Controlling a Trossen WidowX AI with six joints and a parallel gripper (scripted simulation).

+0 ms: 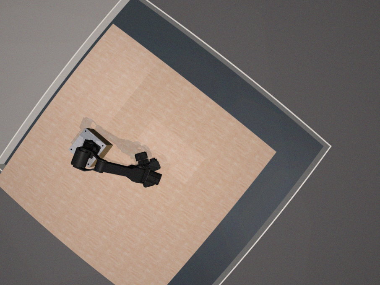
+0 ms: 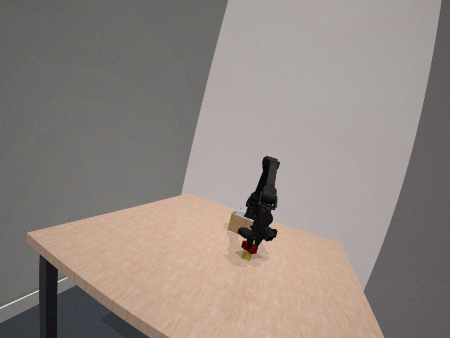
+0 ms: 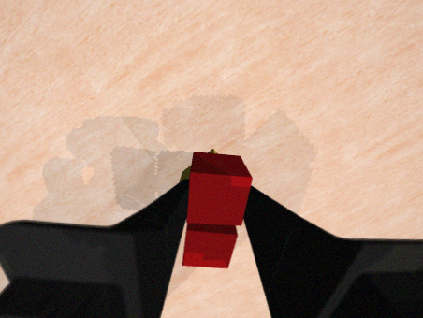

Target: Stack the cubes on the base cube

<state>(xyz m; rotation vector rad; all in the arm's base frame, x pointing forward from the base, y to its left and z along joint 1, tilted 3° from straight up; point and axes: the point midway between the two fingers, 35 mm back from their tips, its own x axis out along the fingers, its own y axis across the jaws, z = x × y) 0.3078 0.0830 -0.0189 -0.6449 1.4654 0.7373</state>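
My gripper tip is 4 cm above the yellow base cube, 2 cm to the left of it and 1 cm past it.
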